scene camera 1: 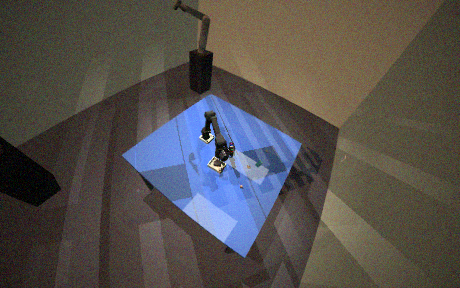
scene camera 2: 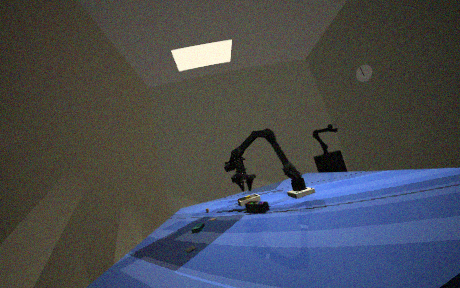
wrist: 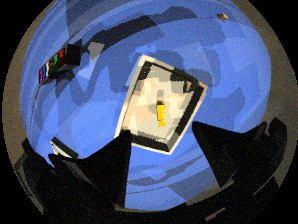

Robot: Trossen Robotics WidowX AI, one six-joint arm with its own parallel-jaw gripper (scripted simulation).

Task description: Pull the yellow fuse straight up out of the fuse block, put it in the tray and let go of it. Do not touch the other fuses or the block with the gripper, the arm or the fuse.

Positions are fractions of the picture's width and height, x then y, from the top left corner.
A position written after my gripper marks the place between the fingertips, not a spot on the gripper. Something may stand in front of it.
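Note:
There is a tray (wrist: 0.61, 0.42) that I can see. I see my gripper (wrist: 0.55, 0.58) as well, and it is open, with nothing held in the gripper.

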